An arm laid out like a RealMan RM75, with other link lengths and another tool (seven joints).
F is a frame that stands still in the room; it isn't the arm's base.
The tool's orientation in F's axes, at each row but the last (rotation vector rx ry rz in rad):
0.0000, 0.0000, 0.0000
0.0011, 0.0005, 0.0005
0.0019, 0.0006, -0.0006
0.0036, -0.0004, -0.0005
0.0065, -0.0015, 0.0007
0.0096, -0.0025, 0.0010
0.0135, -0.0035, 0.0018
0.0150, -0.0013, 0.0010
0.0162, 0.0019, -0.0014
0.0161, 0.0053, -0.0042
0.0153, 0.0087, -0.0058
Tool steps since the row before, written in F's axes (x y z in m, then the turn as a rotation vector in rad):
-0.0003, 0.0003, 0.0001, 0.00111, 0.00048, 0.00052
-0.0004, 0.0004, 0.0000, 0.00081, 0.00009, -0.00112
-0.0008, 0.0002, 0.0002, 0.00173, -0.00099, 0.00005
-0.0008, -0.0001, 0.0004, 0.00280, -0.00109, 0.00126
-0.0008, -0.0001, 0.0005, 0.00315, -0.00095, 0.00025
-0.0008, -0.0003, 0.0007, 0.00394, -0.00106, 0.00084
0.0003, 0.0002, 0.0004, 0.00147, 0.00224, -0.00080
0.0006, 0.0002, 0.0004, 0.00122, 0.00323, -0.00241
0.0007, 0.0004, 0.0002, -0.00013, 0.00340, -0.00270
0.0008, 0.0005, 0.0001, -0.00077, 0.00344, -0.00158
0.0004, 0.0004, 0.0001, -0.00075, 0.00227, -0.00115
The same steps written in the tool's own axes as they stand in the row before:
-0.0003, 0.0003, 0.0001, 0.00111, 0.00048, 0.00052
-0.0004, 0.0004, 0.0000, 0.00081, 0.00009, -0.00112
-0.0008, 0.0002, 0.0002, 0.00173, -0.00099, 0.00005
-0.0008, -0.0001, 0.0004, 0.00280, -0.00108, 0.00126
-0.0008, -0.0001, 0.0005, 0.00315, -0.00095, 0.00025
-0.0008, -0.0003, 0.0007, 0.00394, -0.00106, 0.00084
0.0003, 0.0002, 0.0004, 0.00147, 0.00223, -0.00084
0.0006, 0.0002, 0.0004, 0.00122, 0.00319, -0.00246
0.0007, 0.0004, 0.0002, -0.00013, 0.00336, -0.00275
0.0008, 0.0005, 0.0001, -0.00078, 0.00341, -0.00164
0.0004, 0.0004, 0.0001, -0.00075, 0.00225, -0.00119

